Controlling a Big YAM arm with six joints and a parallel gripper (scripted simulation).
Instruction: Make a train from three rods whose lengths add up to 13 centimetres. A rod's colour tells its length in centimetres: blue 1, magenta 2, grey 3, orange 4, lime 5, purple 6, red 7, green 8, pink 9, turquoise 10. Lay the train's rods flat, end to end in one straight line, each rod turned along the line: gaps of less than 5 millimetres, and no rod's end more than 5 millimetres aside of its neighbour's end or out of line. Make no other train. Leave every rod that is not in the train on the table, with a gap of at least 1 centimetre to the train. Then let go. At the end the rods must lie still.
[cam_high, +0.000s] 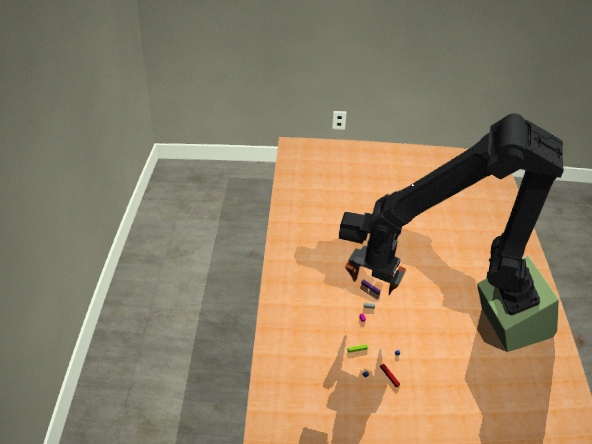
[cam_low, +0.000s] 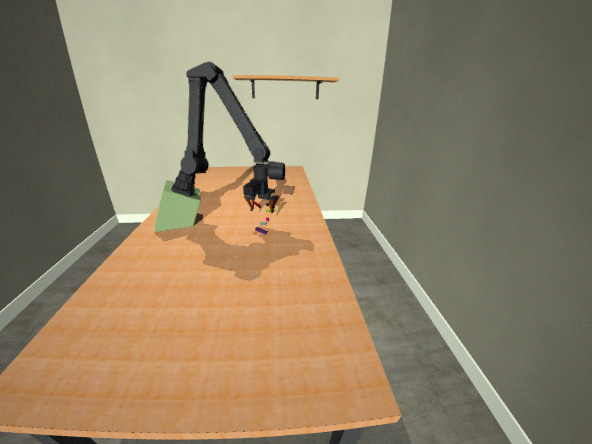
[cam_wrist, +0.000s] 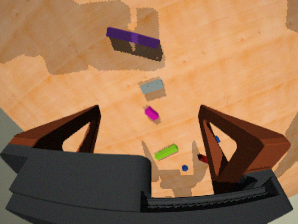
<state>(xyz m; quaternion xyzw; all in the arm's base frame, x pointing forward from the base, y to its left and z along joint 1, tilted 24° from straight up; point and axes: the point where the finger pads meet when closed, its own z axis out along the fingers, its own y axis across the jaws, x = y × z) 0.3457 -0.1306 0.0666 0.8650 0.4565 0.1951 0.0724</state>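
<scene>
Now: hand 7 cm above the magenta rod, 5 cm to the right of it and 3 cm short of it. Also, from my hand: lime rod: 14 cm to the left, 7 cm below, 6 cm ahead; grey rod: 7 cm below, 1 cm to the left; purple rod: 7 cm below, 6 cm to the right, 1 cm behind.
</scene>
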